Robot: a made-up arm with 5 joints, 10 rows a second.
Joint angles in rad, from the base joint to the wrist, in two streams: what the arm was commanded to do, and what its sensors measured. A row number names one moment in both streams.
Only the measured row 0 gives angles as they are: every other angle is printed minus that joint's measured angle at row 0.
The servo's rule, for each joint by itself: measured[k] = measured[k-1] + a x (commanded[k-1-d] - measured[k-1]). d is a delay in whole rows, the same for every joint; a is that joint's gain. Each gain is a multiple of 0.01, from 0.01 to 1. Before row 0 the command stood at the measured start. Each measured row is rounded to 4 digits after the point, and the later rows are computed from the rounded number. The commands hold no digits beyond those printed.
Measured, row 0: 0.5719, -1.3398, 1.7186, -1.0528, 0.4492
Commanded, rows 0 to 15: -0.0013, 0.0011, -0.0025, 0.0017, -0.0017; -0.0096, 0.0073, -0.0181, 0.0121, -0.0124; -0.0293, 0.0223, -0.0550, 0.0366, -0.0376; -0.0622, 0.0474, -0.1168, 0.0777, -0.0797; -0.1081, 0.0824, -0.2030, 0.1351, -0.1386; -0.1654, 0.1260, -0.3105, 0.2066, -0.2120; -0.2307, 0.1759, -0.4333, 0.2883, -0.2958; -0.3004, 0.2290, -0.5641, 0.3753, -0.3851; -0.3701, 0.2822, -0.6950, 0.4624, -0.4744; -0.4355, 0.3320, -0.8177, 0.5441, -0.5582; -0.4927, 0.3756, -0.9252, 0.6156, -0.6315; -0.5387, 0.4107, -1.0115, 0.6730, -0.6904; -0.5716, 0.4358, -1.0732, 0.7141, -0.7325; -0.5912, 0.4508, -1.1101, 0.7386, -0.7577; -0.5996, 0.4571, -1.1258, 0.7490, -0.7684; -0.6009, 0.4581, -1.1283, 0.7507, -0.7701
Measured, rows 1 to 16: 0.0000, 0.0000, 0.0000, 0.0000, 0.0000; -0.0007, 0.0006, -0.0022, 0.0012, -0.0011; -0.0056, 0.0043, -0.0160, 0.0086, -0.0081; -0.0186, 0.0142, -0.0499, 0.0276, -0.0264; -0.0426, 0.0325, -0.1081, 0.0617, -0.0594; -0.0786, 0.0599, -0.1907, 0.1116, -0.1085; -0.1263, 0.0963, -0.2949, 0.1762, -0.1727; -0.1837, 0.1401, -0.4153, 0.2524, -0.2490; -0.2479, 0.1890, -0.5448, 0.3360, -0.3334; -0.3151, 0.2403, -0.6755, 0.4220, -0.4208; -0.3813, 0.2907, -0.7992, 0.5050, -0.5060; -0.4426, 0.3374, -0.9088, 0.5802, -0.5838; -0.4955, 0.3777, -0.9981, 0.6433, -0.6499; -0.5374, 0.4097, -1.0634, 0.6914, -0.7011; -0.5670, 0.4323, -1.1040, 0.7235, -0.7362; -0.5849, 0.4459, -1.1230, 0.7408, -0.7562
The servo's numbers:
d 1
a 0.55 0.55 0.87 0.68 0.62

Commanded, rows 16 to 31: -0.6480, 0.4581, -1.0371, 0.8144, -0.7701; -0.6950, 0.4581, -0.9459, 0.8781, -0.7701; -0.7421, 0.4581, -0.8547, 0.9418, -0.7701; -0.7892, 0.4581, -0.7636, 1.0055, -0.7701; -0.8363, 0.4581, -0.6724, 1.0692, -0.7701; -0.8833, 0.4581, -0.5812, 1.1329, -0.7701; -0.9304, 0.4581, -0.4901, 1.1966, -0.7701; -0.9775, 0.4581, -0.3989, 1.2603, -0.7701; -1.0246, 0.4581, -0.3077, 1.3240, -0.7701; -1.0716, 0.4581, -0.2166, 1.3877, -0.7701; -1.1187, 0.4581, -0.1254, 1.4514, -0.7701; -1.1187, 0.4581, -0.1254, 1.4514, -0.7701; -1.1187, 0.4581, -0.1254, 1.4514, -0.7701; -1.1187, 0.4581, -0.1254, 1.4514, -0.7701; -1.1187, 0.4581, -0.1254, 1.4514, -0.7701; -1.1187, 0.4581, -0.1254, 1.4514, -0.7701
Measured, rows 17 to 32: -0.5937, 0.4526, -1.1276, 0.7475, -0.7648; -0.6236, 0.4556, -1.0489, 0.7930, -0.7681; -0.6629, 0.4570, -0.9593, 0.8509, -0.7693; -0.7065, 0.4576, -0.8683, 0.9127, -0.7698; -0.7520, 0.4579, -0.7772, 0.9758, -0.7700; -0.7984, 0.4580, -0.6860, 1.0393, -0.7701; -0.8451, 0.4581, -0.5948, 1.1029, -0.7701; -0.8920, 0.4581, -0.5037, 1.1666, -0.7701; -0.9390, 0.4581, -0.4125, 1.2303, -0.7701; -0.9861, 0.4581, -0.3213, 1.2940, -0.7701; -1.0331, 0.4581, -0.2302, 1.3577, -0.7701; -1.0802, 0.4581, -0.1390, 1.4214, -0.7701; -1.1014, 0.4581, -0.1272, 1.4418, -0.7701; -1.1109, 0.4581, -0.1256, 1.4483, -0.7701; -1.1152, 0.4581, -0.1254, 1.4504, -0.7701; -1.1171, 0.4581, -0.1254, 1.4511, -0.7701
